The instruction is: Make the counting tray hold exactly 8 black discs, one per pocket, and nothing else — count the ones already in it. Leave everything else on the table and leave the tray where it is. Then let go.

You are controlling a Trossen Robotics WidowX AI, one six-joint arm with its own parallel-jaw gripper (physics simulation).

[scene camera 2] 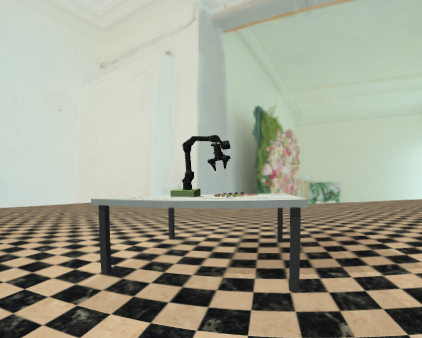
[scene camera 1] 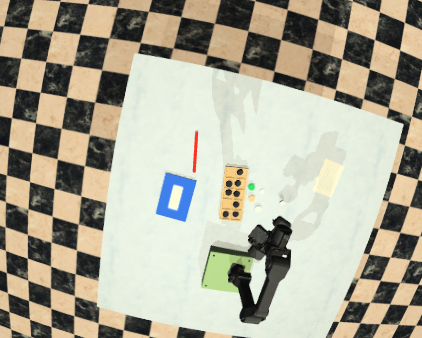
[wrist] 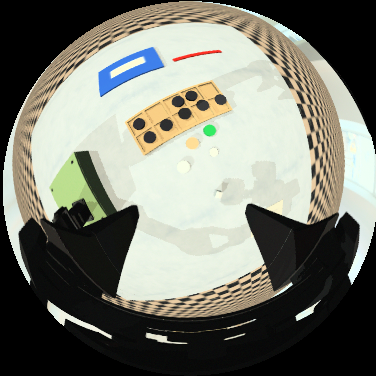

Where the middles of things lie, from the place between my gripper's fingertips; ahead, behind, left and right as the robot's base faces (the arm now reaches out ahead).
Labels:
Right now the tan counting tray (scene camera 1: pixel 230 173) is 30 mm ahead of my hand, 140 mm to the left of it and 200 mm below it.

